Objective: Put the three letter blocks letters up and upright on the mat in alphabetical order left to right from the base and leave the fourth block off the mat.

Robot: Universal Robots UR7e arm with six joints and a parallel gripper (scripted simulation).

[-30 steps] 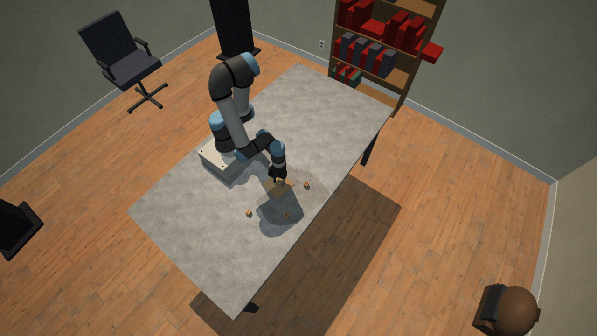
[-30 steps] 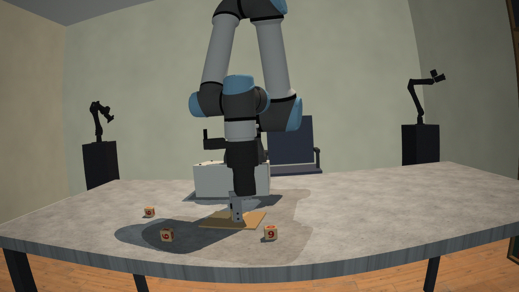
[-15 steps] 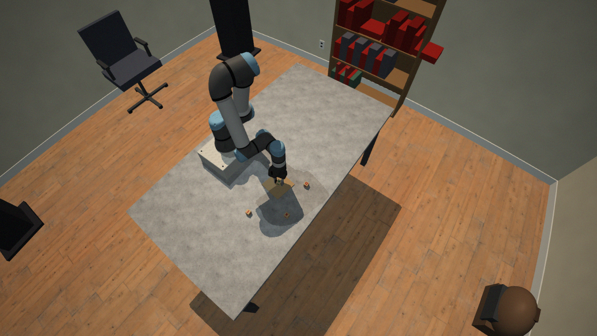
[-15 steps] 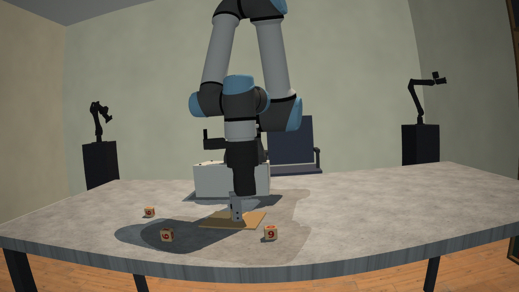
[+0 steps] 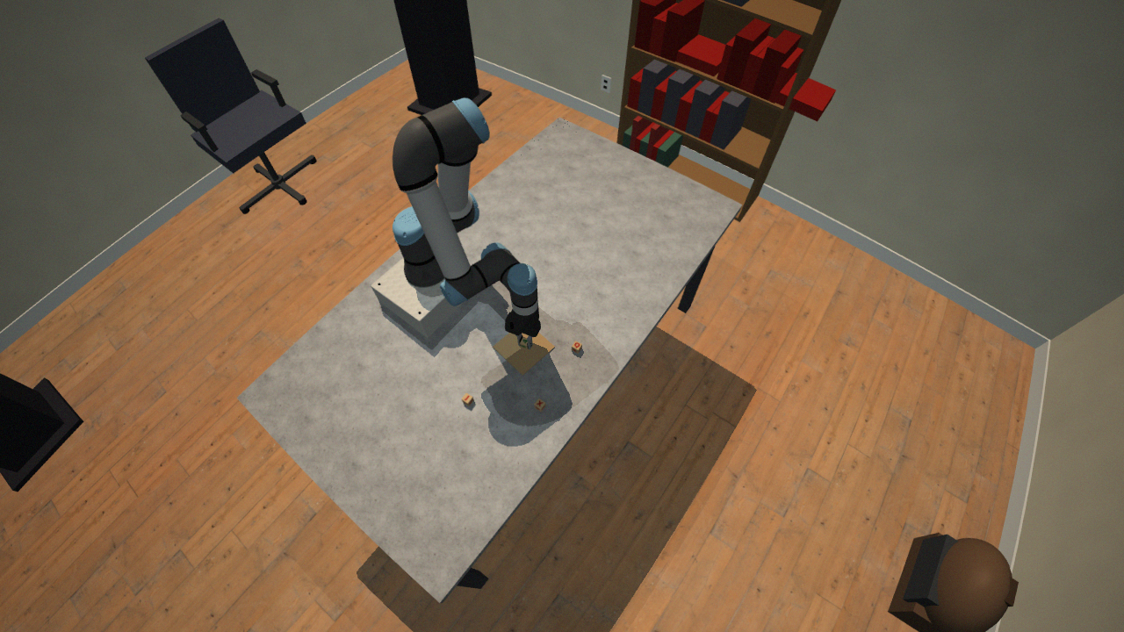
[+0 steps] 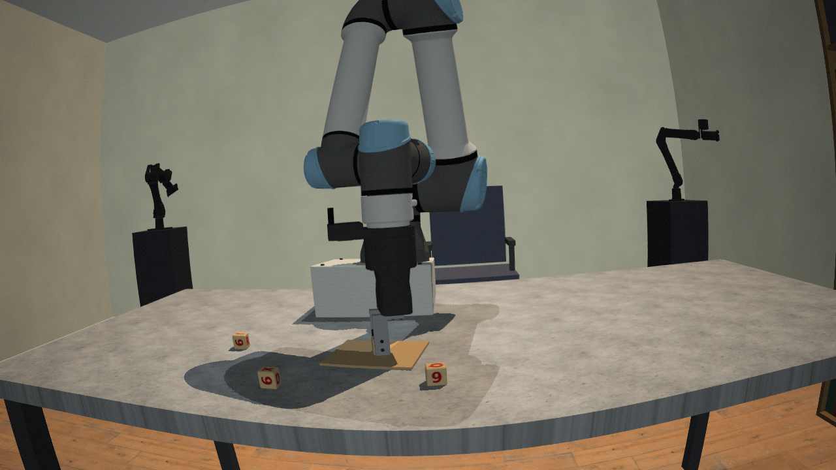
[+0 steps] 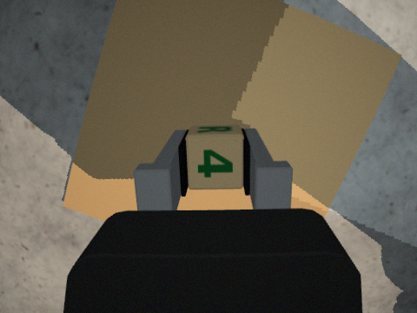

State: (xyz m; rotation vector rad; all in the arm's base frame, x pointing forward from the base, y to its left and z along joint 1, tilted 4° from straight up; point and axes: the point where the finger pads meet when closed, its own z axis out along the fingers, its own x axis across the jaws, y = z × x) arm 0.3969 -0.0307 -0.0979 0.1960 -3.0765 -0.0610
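The tan mat lies 2 cm below my hand and 1 cm to the right of it. Round my hand: X block (15 cm to the right, 15 cm ahead, 1 cm below); Q block (15 cm ahead, 7 cm to the left, 1 cm below).
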